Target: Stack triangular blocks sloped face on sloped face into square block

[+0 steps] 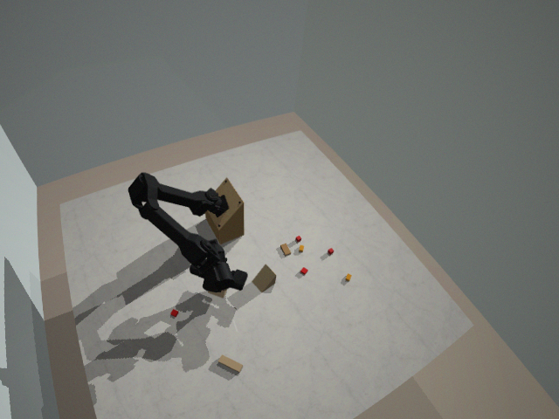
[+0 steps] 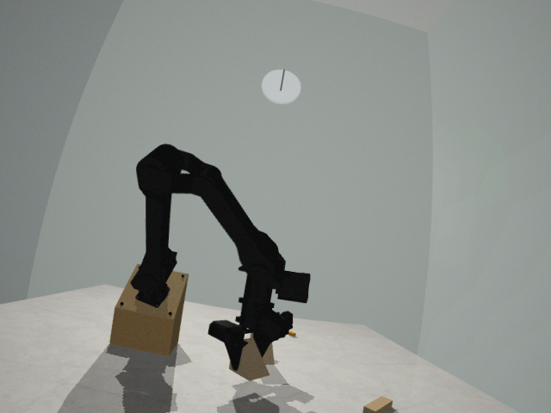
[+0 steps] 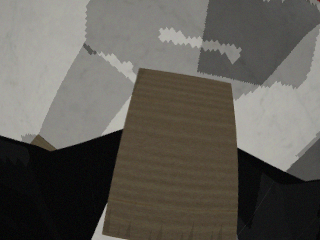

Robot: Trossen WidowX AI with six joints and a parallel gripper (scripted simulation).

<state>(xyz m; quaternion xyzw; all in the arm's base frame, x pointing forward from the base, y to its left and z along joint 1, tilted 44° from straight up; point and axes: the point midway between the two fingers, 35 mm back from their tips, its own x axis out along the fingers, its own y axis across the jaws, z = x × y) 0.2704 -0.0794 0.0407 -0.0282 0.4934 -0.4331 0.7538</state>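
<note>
Now: gripper tip 1 cm below the triangular block. Also, from my gripper tip: flat tan block: 27 cm ahead, 5 cm to the right, 3 cm below.
</note>
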